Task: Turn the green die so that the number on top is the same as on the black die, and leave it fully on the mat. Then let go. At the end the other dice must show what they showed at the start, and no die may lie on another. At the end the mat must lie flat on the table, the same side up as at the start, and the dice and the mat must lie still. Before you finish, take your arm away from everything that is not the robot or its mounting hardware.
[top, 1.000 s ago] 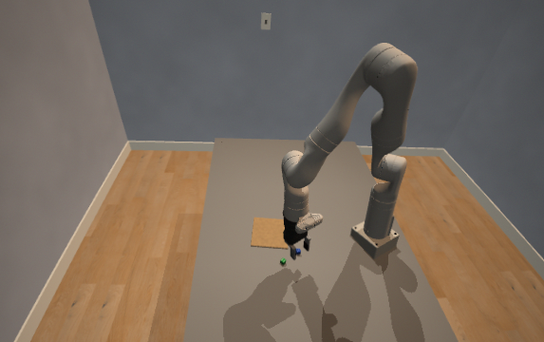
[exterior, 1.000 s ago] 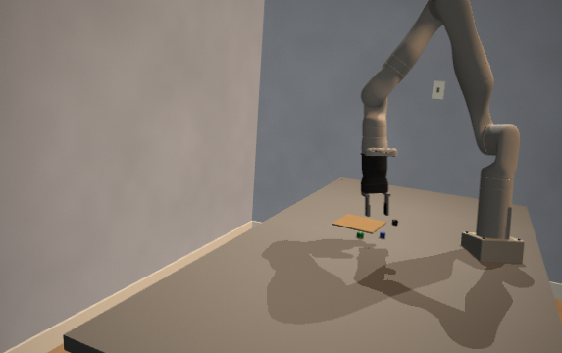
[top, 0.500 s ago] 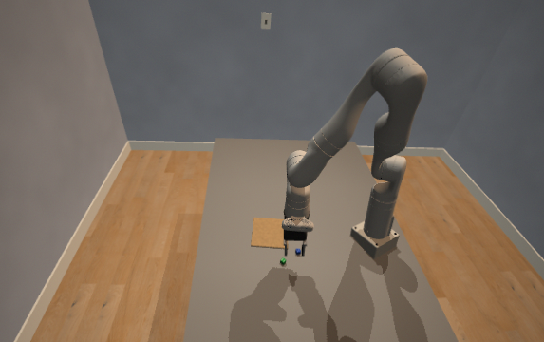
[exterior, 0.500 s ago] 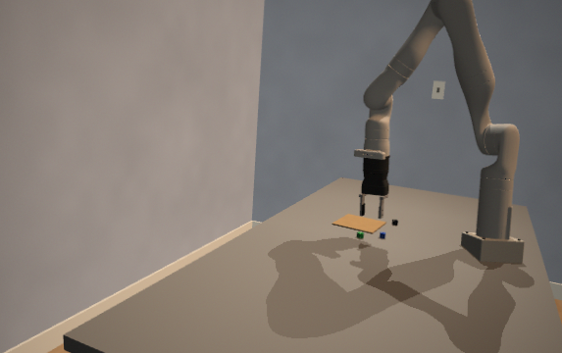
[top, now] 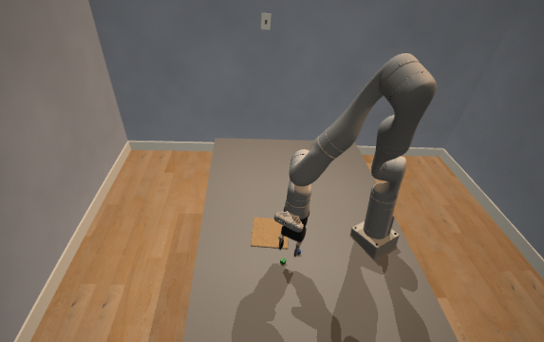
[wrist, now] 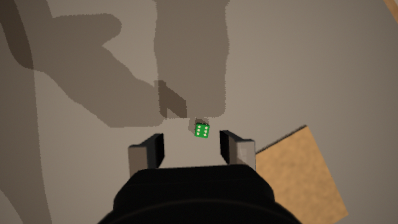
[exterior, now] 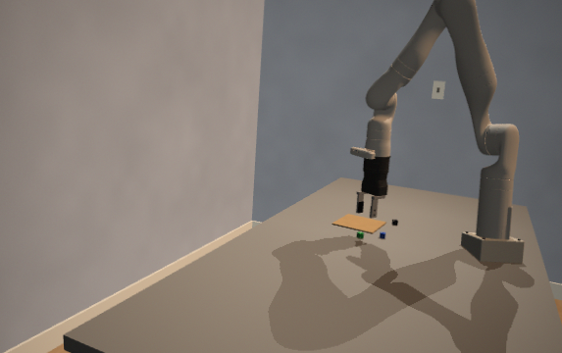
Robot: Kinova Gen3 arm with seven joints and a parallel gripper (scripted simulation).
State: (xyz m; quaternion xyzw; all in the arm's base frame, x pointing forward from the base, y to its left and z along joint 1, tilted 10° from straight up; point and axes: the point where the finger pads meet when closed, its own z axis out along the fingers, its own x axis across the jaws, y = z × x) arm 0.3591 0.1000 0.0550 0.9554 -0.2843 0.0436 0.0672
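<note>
My gripper is now 10 mm short of the green die and 80 mm above it. The rest, counted from my hand: blue die: 50 mm behind, 40 mm to the right, 80 mm below; black die: 60 mm behind, 200 mm to the right, 80 mm below; tan mat: 40 mm ahead, 140 mm to the right, 90 mm below.
</note>
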